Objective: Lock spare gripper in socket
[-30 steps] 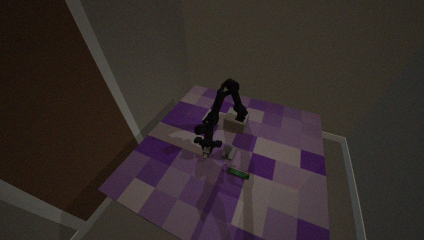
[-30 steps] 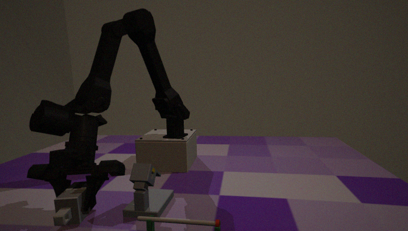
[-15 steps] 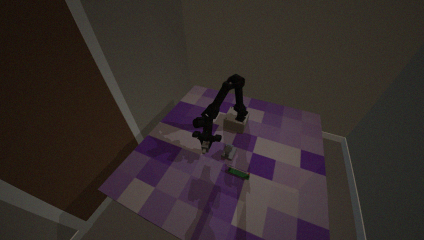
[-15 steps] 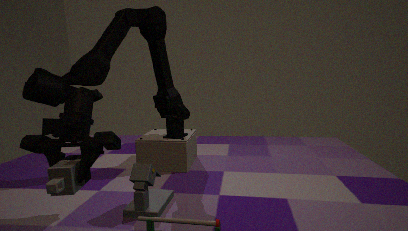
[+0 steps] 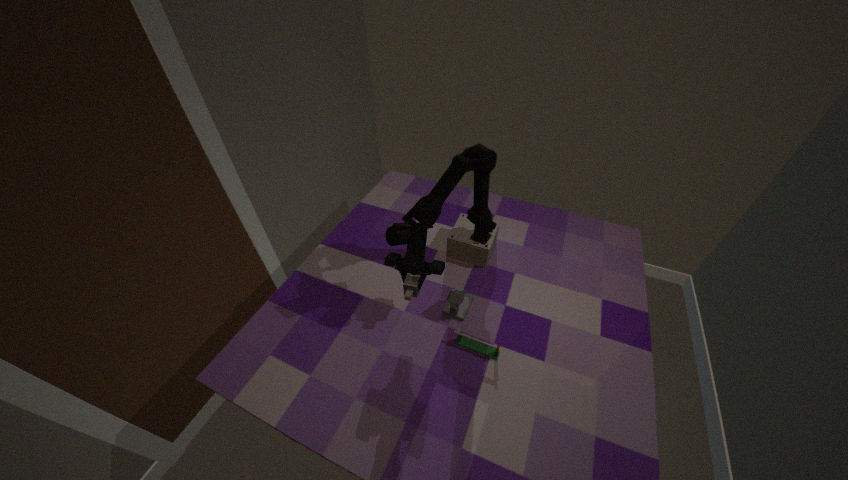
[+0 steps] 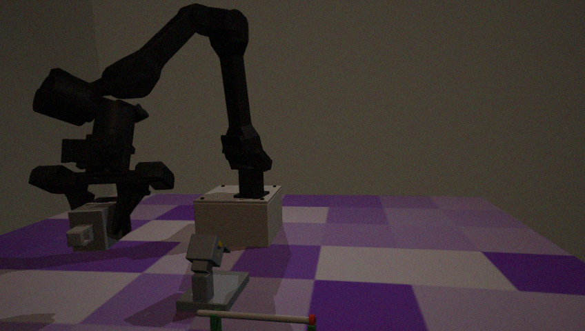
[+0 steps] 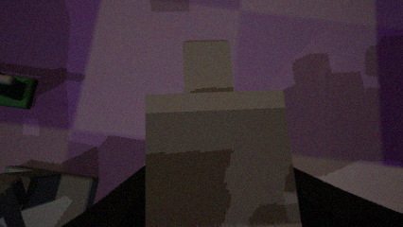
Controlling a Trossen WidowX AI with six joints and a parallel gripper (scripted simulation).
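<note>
My gripper tip is 130 mm to the right of the grey mount, 90 mm past it and 70 mm above it. Also, from my gripper tip: green rack: 250 mm to the left, 100 mm below, 10 mm ahead; spare gripper: 10 mm above.
</note>
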